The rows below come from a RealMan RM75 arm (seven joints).
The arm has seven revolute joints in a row. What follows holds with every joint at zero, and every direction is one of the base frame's.
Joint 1 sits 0.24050 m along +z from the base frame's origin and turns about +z.
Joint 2 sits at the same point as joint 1 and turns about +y.
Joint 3 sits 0.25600 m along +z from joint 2 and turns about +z.
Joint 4 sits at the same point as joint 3 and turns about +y.
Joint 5 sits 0.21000 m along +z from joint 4 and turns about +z.
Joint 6 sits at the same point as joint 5 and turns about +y.
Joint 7 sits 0.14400 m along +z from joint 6 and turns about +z.
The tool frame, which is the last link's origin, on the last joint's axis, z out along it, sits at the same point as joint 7; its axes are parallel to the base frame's.
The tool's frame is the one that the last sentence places.
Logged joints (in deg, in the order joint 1, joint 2, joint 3, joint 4, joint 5, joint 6, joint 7), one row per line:
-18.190, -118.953, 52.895, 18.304, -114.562, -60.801, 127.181
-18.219, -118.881, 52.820, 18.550, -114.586, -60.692, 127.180
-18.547, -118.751, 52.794, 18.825, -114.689, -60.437, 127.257
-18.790, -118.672, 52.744, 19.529, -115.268, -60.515, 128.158
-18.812, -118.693, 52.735, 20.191, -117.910, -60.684, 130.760
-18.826, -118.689, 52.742, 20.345, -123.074, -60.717, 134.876
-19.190, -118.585, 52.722, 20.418, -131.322, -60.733, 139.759
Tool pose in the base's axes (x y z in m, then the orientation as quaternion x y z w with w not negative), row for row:
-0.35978, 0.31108, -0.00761, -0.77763, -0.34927, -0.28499, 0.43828
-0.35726, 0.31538, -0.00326, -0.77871, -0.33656, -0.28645, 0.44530
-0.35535, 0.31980, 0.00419, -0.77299, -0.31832, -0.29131, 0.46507
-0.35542, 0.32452, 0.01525, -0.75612, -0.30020, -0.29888, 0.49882
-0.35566, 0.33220, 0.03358, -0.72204, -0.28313, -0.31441, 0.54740
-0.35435, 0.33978, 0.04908, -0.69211, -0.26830, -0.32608, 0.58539
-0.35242, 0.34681, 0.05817, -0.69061, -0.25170, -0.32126, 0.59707
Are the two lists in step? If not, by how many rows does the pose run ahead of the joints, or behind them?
The pose runs 2 rows ahead of the joints: the pose in row i belongs to the joints in row i + 2.
